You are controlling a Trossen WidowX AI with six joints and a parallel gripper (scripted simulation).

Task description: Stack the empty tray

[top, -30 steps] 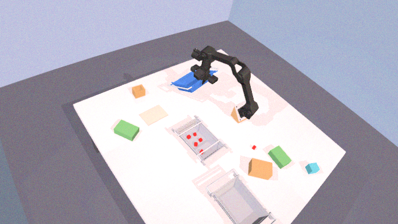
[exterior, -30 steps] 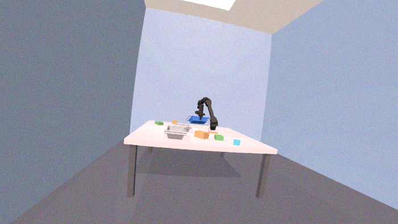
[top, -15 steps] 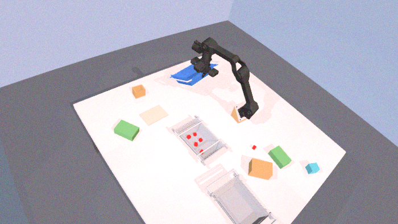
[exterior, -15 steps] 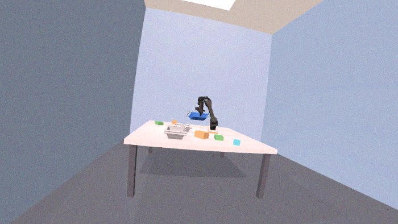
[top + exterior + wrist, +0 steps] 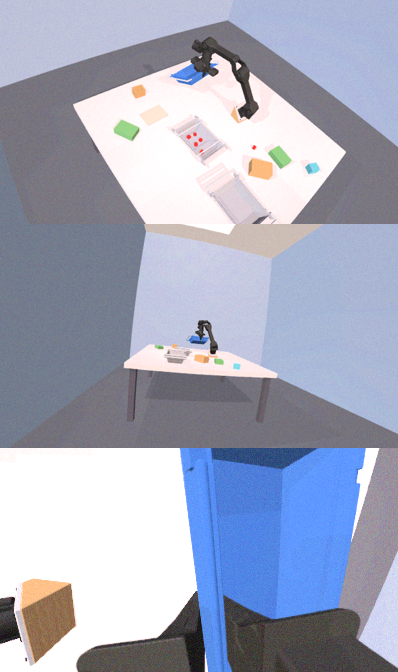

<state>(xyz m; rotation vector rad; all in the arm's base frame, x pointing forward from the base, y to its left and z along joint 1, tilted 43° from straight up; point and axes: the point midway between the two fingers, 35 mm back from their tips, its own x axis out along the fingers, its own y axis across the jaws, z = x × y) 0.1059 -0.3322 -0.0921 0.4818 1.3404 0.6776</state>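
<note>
Now: gripper tip 7 cm to the left of the blue tray and 1 cm short of it. Round my gripper tip: cyan cube: 85 cm to the left, 21 cm behind, 15 cm below; then flat sheet: 35 cm ahead, 17 cm below, 1 cm to the right; then orange box: 65 cm to the left, 14 cm below, 8 cm ahead.
</note>
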